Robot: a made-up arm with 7 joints.
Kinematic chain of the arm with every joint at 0, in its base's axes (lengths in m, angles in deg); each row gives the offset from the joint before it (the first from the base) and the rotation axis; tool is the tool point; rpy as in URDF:
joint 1: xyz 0 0 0.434 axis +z
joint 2: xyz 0 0 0 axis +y
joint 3: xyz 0 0 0.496 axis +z
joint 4: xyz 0.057 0 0 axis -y
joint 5: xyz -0.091 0 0.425 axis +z
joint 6: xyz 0 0 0 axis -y
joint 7: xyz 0.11 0 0 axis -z
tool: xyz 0 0 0 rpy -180 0 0
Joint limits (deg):
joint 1: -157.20..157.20
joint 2: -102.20..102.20
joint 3: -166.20..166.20
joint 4: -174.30..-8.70
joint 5: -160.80..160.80
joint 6: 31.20..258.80
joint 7: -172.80..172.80
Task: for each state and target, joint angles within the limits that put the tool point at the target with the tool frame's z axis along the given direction. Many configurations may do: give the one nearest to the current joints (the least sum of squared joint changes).
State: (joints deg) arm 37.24 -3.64 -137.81 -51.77 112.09 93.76 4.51
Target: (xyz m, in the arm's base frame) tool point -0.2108 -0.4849 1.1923 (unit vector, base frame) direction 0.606 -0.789 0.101
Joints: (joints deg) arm 37.58 -2.27 -141.86 -68.81 80.79 127.38 4.51
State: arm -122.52 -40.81 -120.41 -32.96 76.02 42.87 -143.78
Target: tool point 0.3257 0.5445 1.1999 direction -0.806 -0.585 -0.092
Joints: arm -147.77 -33.66 -115.37 -35.70 85.90 42.46 -143.78
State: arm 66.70 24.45 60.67 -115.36 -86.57 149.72 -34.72
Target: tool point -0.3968 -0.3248 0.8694 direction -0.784 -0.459 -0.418
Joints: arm 129.22 14.69 90.55 -111.48 -86.50 165.49 -34.72
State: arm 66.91 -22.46 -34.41 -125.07 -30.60 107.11 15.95
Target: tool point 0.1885 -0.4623 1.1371 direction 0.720 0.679 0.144
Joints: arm 76.36 -66.42 -33.32 -90.95 -15.83 134.06 15.95
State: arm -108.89 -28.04 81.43 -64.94 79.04 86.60 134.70
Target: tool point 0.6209 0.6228 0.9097 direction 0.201 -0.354 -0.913
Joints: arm -110.91 -61.94 78.02 -41.72 52.60 67.59 134.70
